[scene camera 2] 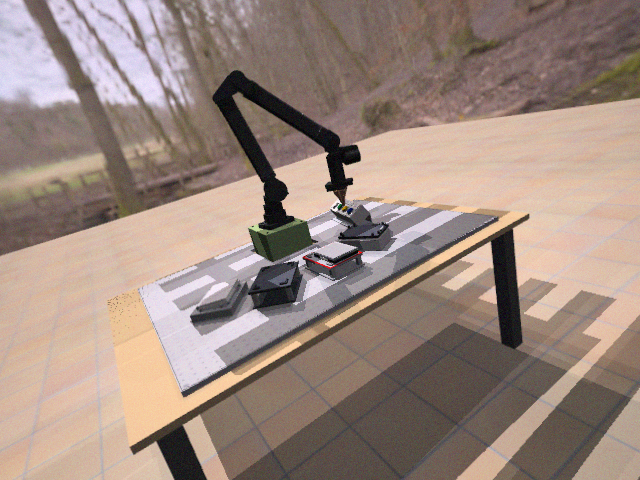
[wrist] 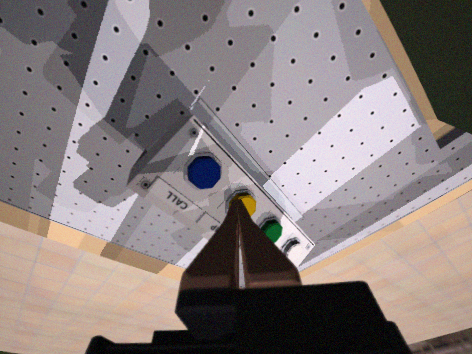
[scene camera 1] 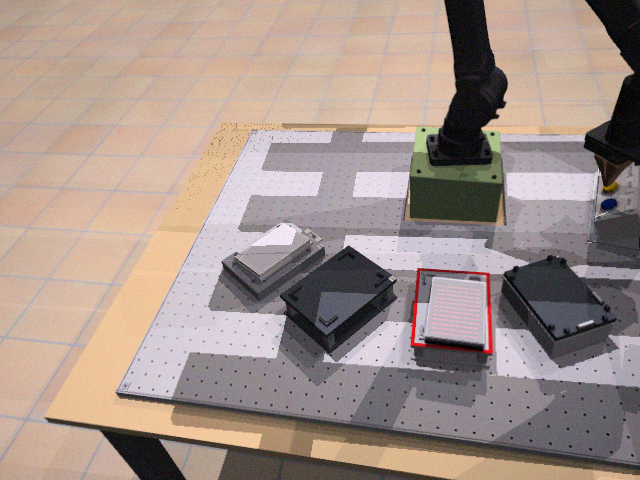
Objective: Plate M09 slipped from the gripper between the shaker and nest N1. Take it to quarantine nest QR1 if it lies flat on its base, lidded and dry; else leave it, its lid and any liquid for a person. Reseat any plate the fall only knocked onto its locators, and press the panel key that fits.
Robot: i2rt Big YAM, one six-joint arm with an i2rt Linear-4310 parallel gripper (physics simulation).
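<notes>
Gripper state: my gripper (scene camera 1: 607,185), visible also in the wrist view (wrist: 237,205), is shut and holds nothing. A button box (wrist: 160,175) and a dark station (scene camera 2: 365,237) are visible too.
</notes>
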